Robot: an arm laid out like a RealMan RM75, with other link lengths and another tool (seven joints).
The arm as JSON. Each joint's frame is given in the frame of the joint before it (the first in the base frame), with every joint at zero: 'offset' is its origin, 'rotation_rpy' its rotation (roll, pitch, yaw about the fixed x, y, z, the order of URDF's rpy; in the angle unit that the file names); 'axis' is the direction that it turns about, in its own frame. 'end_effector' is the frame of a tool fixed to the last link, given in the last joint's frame.
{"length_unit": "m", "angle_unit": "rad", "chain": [
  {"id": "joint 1", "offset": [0.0, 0.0, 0.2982], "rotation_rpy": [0.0, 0.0, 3.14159], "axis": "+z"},
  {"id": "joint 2", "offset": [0.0, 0.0, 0.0], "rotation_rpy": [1.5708, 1.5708, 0.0], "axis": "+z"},
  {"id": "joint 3", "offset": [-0.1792, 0.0, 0.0], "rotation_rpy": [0.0, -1.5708, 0.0], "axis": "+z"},
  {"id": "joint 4", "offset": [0.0, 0.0, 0.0], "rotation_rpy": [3.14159, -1.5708, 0.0], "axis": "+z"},
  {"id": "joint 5", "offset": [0.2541, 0.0, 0.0], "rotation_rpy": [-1.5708, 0.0, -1.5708], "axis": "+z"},
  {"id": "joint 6", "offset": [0.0, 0.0, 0.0], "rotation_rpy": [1.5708, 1.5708, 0.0], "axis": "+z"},
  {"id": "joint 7", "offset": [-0.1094, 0.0, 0.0], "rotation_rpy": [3.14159, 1.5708, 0.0], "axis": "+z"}
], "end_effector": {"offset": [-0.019, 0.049, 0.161], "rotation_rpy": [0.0, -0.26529, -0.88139]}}
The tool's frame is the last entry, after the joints.
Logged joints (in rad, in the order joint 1, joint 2, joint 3, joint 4, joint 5, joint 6, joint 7), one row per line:
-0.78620, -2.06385, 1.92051, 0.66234, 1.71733, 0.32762, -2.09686
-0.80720, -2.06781, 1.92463, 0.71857, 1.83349, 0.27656, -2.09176
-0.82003, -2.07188, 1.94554, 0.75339, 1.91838, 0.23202, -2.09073
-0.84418, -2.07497, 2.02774, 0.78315, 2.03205, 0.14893, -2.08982
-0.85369, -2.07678, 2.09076, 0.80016, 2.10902, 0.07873, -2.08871
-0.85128, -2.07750, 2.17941, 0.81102, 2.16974, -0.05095, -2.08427
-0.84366, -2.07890, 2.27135, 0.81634, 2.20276, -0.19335, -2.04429
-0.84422, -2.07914, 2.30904, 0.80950, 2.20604, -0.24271, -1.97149
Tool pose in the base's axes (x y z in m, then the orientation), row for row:
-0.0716, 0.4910, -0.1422, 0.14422, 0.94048, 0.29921, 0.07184
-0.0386, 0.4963, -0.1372, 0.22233, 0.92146, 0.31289, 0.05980
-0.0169, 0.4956, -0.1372, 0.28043, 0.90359, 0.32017, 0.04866
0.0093, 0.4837, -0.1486, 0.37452, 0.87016, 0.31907, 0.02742
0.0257, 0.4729, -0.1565, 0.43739, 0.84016, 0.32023, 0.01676
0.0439, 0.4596, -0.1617, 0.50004, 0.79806, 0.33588, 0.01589
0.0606, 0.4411, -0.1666, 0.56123, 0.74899, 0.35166, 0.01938
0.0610, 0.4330, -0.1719, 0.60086, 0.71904, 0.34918, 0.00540
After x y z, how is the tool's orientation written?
As a quaternion, x y z w.
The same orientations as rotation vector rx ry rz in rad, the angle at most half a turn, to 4 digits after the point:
0.4335, 2.8267, 0.8993
0.6731, 2.7896, 0.9472
0.8547, 2.7540, 0.9758
1.1565, 2.6870, 0.9853
1.3596, 2.6116, 0.9954
1.5552, 2.4821, 1.0447
1.7417, 2.3244, 1.0913
1.8812, 2.2512, 1.0932

